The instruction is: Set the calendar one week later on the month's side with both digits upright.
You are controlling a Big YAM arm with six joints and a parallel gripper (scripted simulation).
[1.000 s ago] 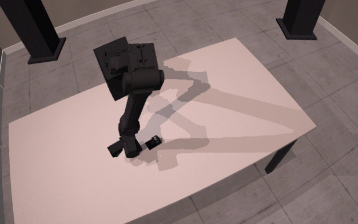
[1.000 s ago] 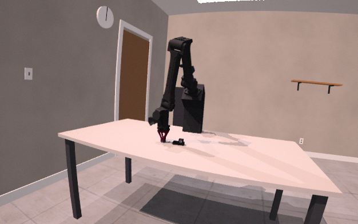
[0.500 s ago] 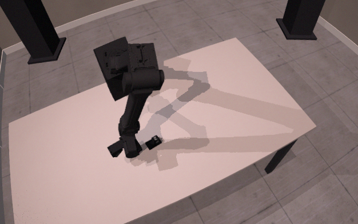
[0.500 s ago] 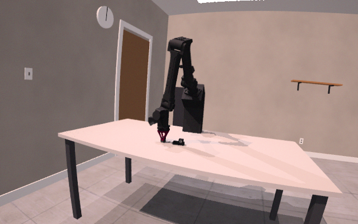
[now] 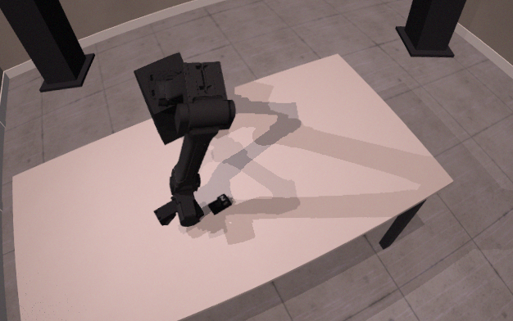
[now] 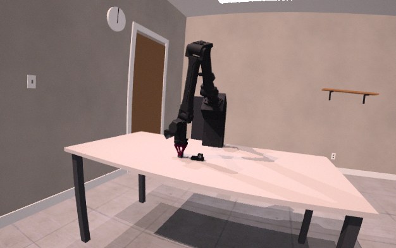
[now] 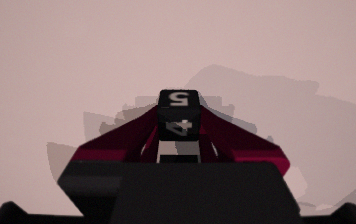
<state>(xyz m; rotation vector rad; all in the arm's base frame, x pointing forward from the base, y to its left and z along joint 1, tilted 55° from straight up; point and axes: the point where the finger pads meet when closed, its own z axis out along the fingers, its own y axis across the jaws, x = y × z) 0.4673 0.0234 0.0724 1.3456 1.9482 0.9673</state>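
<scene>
The black calendar block lies right at my hand. Also, from my hand: black tray (6 cm behind, 9 cm to the left, 1 cm below).
</scene>
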